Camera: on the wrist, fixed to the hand. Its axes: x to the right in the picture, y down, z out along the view.
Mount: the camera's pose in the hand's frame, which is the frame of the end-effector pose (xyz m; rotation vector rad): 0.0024 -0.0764 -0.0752 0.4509 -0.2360 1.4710
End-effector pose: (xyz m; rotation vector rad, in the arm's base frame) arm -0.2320 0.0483 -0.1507 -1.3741 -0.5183 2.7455
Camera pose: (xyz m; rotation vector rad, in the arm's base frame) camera -0.1839 0.1420 -0.1709 0.7922 -0.8503 -1.7341
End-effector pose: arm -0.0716 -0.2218 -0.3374 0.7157 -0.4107 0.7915
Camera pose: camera -0.0064 -0.2043 -0.4207 0.8749 -1.0192 2.2423
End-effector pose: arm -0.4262 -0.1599 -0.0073 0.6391 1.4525 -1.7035
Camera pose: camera -0.4989 -0.0853 0.0181 1.2486 0.1361 -0.7893
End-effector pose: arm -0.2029 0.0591 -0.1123 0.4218 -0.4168 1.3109
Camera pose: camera -0.1236 0.0846 -0.1799 0.6823 -0.6651 2.8298
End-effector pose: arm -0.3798 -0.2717 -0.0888 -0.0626 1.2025 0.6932
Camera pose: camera -0.4021 -0.3612 -0.1434 1.3592 1.0040 1.5875
